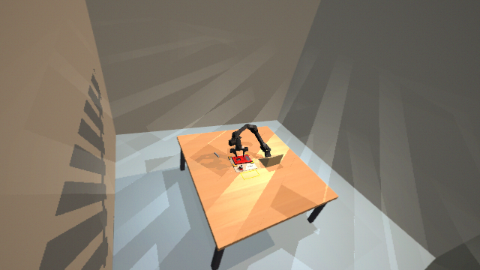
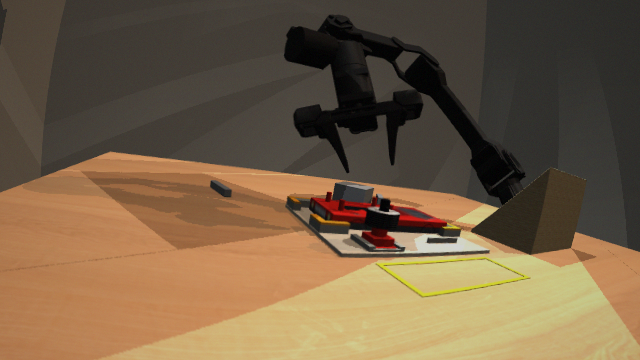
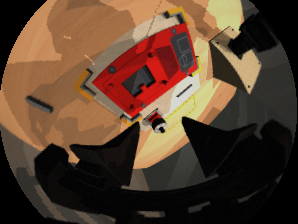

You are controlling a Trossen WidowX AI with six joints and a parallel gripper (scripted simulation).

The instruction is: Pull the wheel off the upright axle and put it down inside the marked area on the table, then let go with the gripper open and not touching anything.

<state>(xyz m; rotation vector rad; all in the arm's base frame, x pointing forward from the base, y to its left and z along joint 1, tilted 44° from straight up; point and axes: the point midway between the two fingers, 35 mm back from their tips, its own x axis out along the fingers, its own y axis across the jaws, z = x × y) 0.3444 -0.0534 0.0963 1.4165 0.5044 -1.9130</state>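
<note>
The wheel lies 8 cm to the left of my gripper tip, 5 cm below it and 3 cm ahead of it. Also, from my gripper tip: upright axle 8 cm to the left, 5 cm below, 3 cm ahead; grey box 21 cm to the right, 14 cm behind, 7 cm below; small bar 21 cm to the right, 15 cm ahead, 8 cm below.
</note>
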